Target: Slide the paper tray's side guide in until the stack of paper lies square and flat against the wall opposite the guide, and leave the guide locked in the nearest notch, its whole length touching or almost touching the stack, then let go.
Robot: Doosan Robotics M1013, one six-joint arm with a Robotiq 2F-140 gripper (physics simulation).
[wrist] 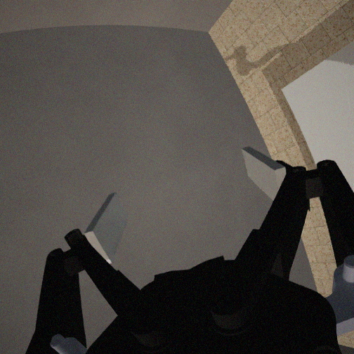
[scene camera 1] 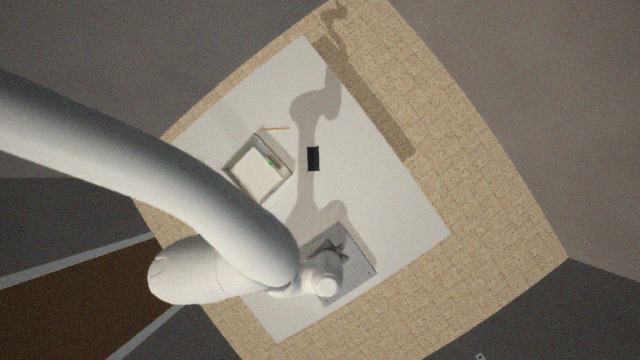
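Where they show: arm's base, origin of its link: (scene camera 1: 327, 258).
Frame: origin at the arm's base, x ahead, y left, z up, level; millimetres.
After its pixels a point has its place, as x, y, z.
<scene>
The paper tray (scene camera 1: 240, 151) @(826, -93, 2), a grey open box, stands on the white table top in the scene view, its lower-left side partly covered by my arm. The white paper stack (scene camera 1: 254, 172) @(685, -51, -36) lies inside it. A green spot (scene camera 1: 270, 163) @(639, -169, -7) shows at the stack's upper-right side, by the side guide; the guide's outline is too small to make out clearly. Whether the stack touches the opposite wall is hidden or too small to tell. My gripper (wrist: 182, 184) is open and empty in the wrist view, with grey floor beyond its fingers. It is hidden in the scene view.
A black block (scene camera 1: 313, 158) @(481, -367, -70) lies right of the tray. A thin orange stick (scene camera 1: 276, 128) @(787, -343, -73) lies by the tray's top corner. The grey base plate (scene camera 1: 357, 262) @(-141, -107, -6) is at the lower right of the white table top (scene camera 1: 395, 205) @(-84, -509, -78). My arm (scene camera 1: 200, 185) @(401, -278, 850) crosses above the table's left side.
</scene>
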